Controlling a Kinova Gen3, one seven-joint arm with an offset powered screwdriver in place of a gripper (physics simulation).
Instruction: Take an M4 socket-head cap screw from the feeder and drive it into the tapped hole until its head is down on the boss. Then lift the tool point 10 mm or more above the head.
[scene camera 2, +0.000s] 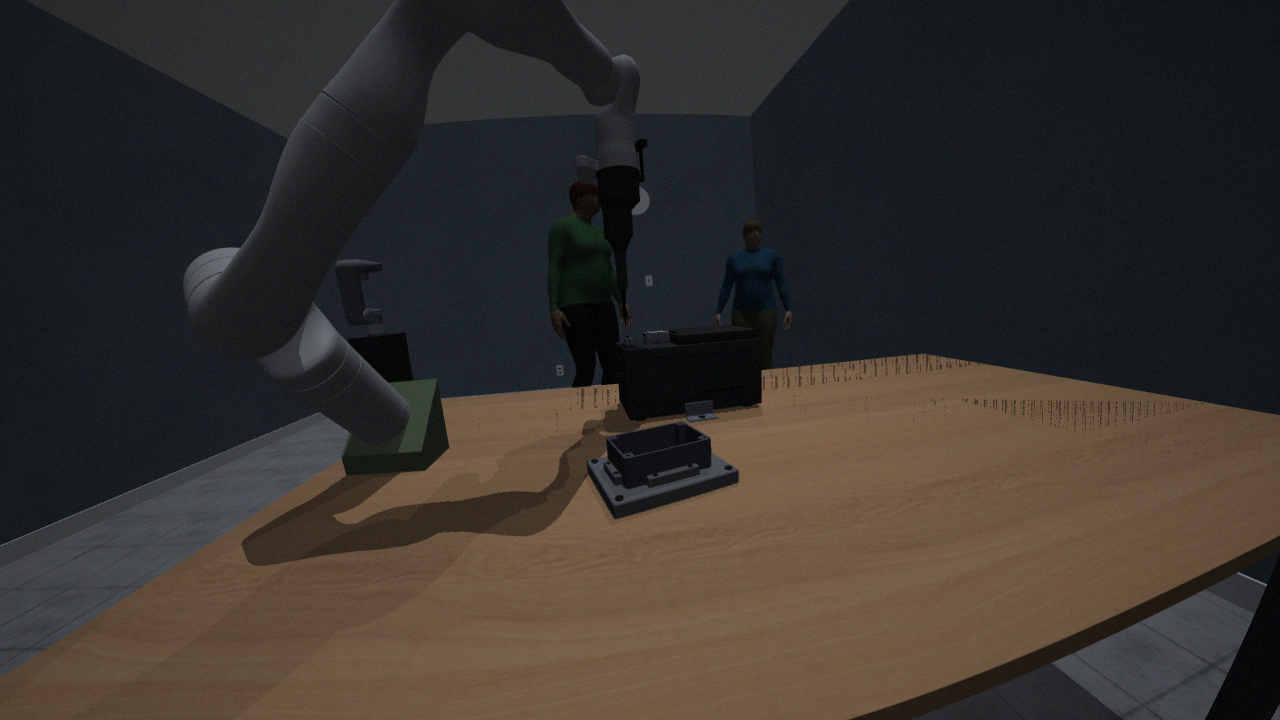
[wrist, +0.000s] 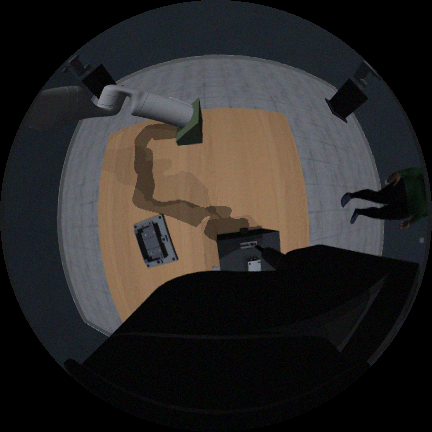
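Note:
The black screwdriver tool (scene camera 2: 624, 317) (wrist: 255, 245) points down over the near left end of the black feeder box (scene camera 2: 689, 380) (wrist: 230, 252). In the scene view a small gap shows between its tip and the feeder's top. Whether a screw is on the tip is too small and dark to tell. A small light part (scene camera 2: 628, 340) sits on the feeder's top below the tip. The dark open housing (scene camera 2: 658, 461) stands on a grey base plate (scene camera 2: 675, 493) (wrist: 170, 244), apart from the feeder. Its bosses and tapped hole are too small to make out.
A small grey bracket (scene camera 2: 701, 413) lies on the wooden table (scene camera 2: 805, 555) (wrist: 250, 165) before the feeder. The arm's base stands on a green wedge block (scene camera 2: 420, 429) (wrist: 192, 132). Two people (scene camera 2: 581, 259) (scene camera 2: 753, 282) stand beyond the table.

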